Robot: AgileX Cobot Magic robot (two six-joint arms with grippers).
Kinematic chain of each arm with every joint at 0, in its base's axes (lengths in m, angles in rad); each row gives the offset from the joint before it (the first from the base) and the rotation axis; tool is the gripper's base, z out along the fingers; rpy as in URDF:
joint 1: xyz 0 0 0.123 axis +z
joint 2: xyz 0 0 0 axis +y
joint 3: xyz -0.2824 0 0.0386 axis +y
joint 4: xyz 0.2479 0 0.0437 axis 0.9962 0 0.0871
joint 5: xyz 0 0 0 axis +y
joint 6: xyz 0.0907 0 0.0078 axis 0.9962 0 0.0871
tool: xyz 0 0 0 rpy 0 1.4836 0
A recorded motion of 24 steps. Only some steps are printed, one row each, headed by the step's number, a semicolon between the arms.
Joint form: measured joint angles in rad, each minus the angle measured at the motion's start. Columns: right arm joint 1, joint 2, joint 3, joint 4, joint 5, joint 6; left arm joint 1, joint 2, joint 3, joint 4, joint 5, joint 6.
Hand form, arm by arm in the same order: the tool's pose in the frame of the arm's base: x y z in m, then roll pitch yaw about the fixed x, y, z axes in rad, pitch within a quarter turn. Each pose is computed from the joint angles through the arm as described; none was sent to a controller.
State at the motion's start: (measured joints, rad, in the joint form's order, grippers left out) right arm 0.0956 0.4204 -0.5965 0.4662 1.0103 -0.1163; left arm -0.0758 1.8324 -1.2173 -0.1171 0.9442 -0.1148
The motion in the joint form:
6: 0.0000 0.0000 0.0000 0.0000 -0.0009 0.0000; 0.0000 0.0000 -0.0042 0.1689 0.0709 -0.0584
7: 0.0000 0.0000 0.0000 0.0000 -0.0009 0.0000; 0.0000 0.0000 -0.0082 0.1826 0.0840 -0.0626
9: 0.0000 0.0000 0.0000 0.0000 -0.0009 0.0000; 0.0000 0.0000 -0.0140 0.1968 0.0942 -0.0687
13: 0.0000 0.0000 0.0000 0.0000 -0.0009 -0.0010; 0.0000 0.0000 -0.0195 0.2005 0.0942 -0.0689
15: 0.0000 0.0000 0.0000 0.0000 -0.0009 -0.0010; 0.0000 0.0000 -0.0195 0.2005 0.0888 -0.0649
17: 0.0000 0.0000 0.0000 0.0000 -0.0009 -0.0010; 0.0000 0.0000 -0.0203 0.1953 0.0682 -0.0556
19: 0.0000 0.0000 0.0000 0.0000 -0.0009 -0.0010; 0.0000 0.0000 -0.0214 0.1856 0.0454 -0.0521
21: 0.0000 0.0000 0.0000 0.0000 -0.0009 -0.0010; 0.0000 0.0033 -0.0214 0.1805 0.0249 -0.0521
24: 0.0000 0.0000 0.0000 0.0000 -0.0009 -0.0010; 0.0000 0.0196 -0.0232 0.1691 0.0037 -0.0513
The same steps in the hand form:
6: 0.0554 0.0401 0.3060 2.6046 0.8114 3.0413; 0.3406 -0.0218 0.1885 3.1028 0.0386 -3.0716
7: 0.0554 0.0401 0.3060 2.6046 0.8114 3.0413; 0.3403 -0.0207 0.1895 3.0895 0.0316 -3.0740
9: 0.0554 0.0401 0.3060 2.6046 0.8114 3.0413; 0.3407 -0.0196 0.1908 3.0765 0.0295 -3.0747
13: 0.0554 0.0401 0.3060 2.6055 0.8119 3.0425; 0.3418 -0.0194 0.1921 3.0741 0.0354 -3.0764
15: 0.0554 0.0401 0.3060 2.6055 0.8119 3.0425; 0.3422 -0.0195 0.1921 3.0749 0.0404 -3.0807
17: 0.0554 0.0401 0.3060 2.6055 0.8119 3.0425; 0.3442 -0.0201 0.1924 3.0825 0.0603 -3.0885
19: 0.0554 0.0401 0.3060 2.6055 0.8119 3.0425; 0.3464 -0.0211 0.1927 3.0946 0.0825 -3.0879
21: 0.0554 0.0401 0.3060 2.6055 0.8119 3.0425; 0.3484 -0.0217 0.1917 3.1019 0.0989 -3.0859
24: 0.0554 0.0401 0.3060 2.6055 0.8119 3.0425; 0.3517 -0.0229 0.1865 3.1132 0.1040 -3.0810

